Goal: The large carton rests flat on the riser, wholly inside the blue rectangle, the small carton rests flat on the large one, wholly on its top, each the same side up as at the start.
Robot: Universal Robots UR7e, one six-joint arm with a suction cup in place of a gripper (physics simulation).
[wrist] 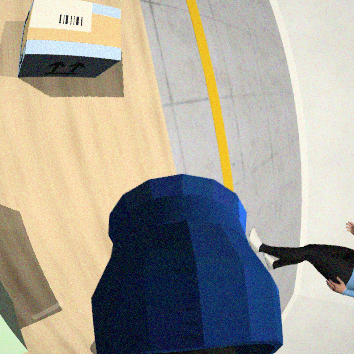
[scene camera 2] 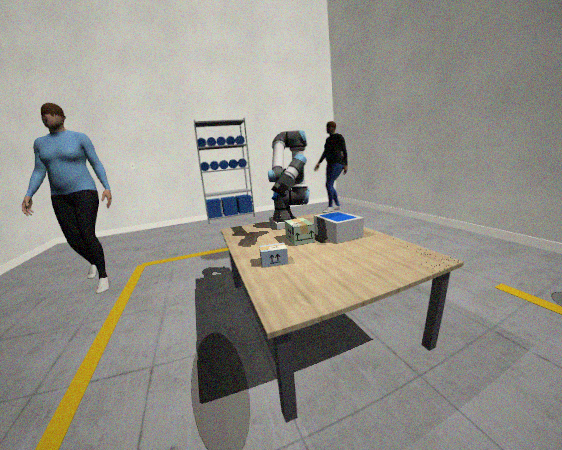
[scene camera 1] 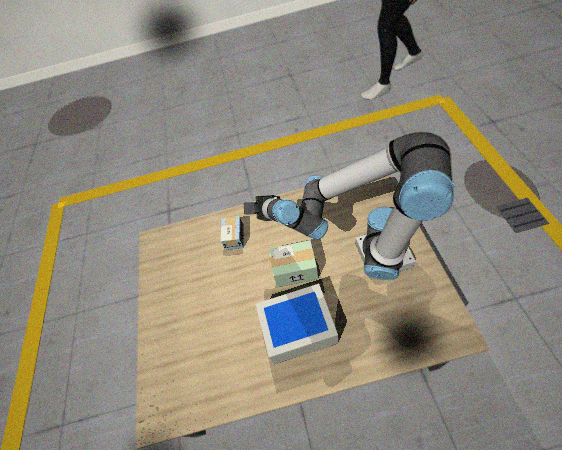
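Observation:
The large green carton [scene camera 1: 294,262] [scene camera 2: 300,231] stands flat on the table beside the riser [scene camera 1: 305,351] [scene camera 2: 351,231]; its corner [wrist: 6,341] shows in the wrist view. The riser's blue rectangle [scene camera 1: 295,320] [scene camera 2: 340,216] has no carton on it. The small light-blue carton [scene camera 1: 231,231] [scene camera 2: 274,256] [wrist: 75,35] stands flat on the table, apart from the large one, with its label on top and arrows on its side. My suction gripper [scene camera 1: 250,208] [scene camera 2: 276,189] [wrist: 182,200] is open and holds nothing. It hangs above the table near its edge, beside and higher than the small carton.
The wooden table [scene camera 1: 200,320] [scene camera 2: 350,270] carries the arm's base. A shelf rack [scene camera 2: 199,165] stands by the wall. One person [scene camera 2: 70,162] [wrist: 325,257] in a blue top is left of the table; another person [scene camera 2: 334,150] is behind the arm.

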